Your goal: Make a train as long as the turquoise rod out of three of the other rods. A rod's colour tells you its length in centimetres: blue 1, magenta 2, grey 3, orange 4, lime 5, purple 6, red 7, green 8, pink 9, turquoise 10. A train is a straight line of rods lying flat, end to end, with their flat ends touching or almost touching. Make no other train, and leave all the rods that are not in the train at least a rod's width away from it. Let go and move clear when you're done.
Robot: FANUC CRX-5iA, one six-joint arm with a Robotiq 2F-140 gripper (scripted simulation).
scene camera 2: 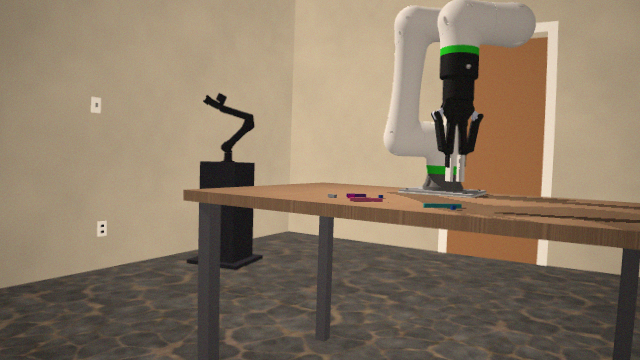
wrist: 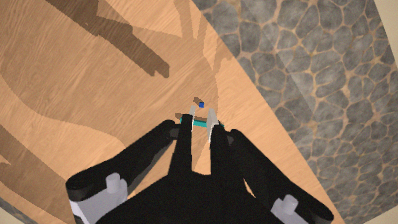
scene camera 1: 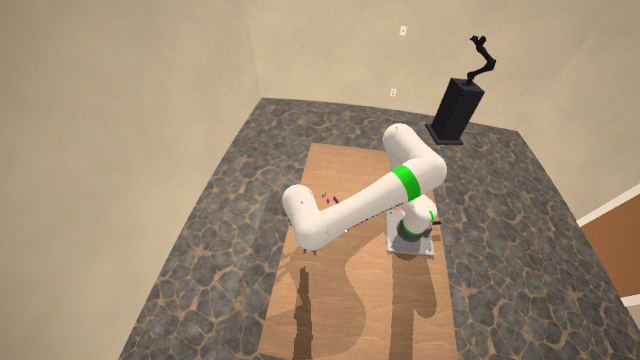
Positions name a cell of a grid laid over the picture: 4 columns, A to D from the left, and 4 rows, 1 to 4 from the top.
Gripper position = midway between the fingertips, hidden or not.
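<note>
What I am looking at is my own gripper (scene camera 2: C3), and the wrist view (wrist: C3) gives me a sight of that gripper as well.
</note>
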